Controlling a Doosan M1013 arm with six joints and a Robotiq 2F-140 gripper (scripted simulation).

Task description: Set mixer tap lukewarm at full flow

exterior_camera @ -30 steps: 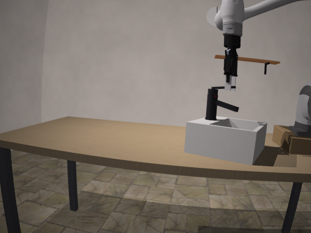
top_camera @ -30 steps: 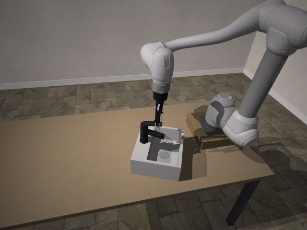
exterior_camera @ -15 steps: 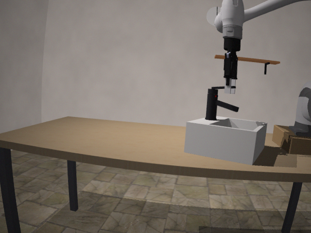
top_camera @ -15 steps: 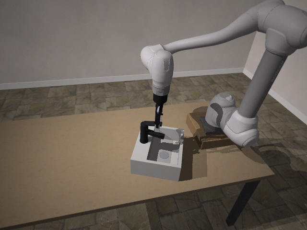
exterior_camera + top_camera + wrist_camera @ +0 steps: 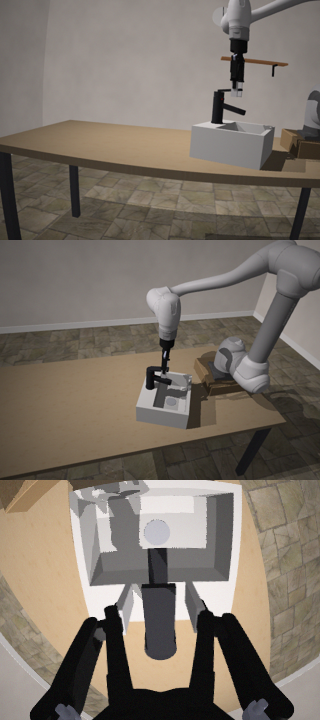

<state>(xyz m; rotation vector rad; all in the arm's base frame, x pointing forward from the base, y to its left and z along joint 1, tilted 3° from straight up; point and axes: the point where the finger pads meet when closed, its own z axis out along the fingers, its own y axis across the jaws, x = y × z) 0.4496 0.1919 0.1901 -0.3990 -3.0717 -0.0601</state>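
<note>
My gripper is now 3 cm short of the lever and 1 cm to the left of it. Round my hand: white sink basin 4 cm behind, 1 cm to the left, 24 cm below; black mixer tap 5 cm ahead, 1 cm to the right, 5 cm below.
</note>
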